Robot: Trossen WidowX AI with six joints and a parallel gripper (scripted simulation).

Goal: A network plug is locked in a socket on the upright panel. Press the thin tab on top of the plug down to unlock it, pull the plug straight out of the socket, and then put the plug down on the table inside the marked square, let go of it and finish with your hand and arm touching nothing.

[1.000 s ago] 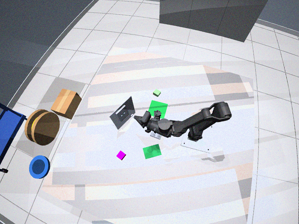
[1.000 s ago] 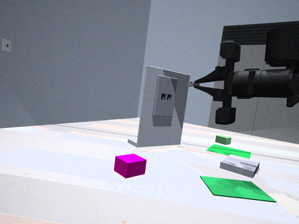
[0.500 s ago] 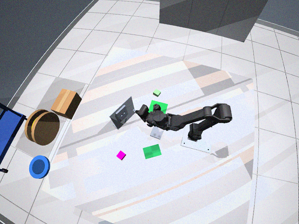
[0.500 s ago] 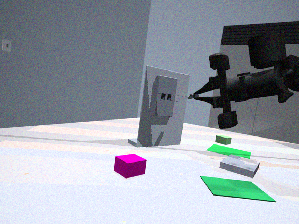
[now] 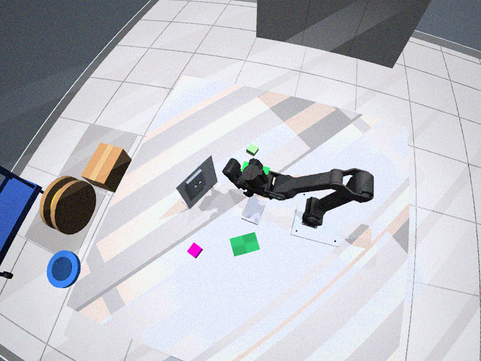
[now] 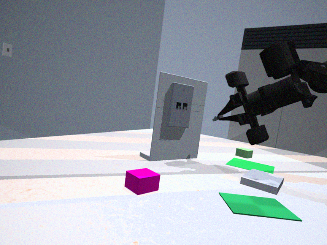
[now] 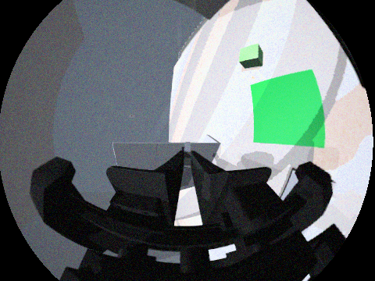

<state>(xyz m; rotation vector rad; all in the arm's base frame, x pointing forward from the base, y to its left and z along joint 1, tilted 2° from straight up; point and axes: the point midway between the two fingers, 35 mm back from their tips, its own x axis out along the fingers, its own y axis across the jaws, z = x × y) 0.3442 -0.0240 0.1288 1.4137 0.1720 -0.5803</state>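
My gripper tip is 5 cm past the pale green block, 20 cm to the left of it and 12 cm above it. From my gripper tip the other things lie so: network plug 1 cm ahead; then grey upright panel 9 cm ahead, 7 cm to the left, 3 cm below; then grey slab 14 cm behind, 7 cm to the left, 12 cm below.
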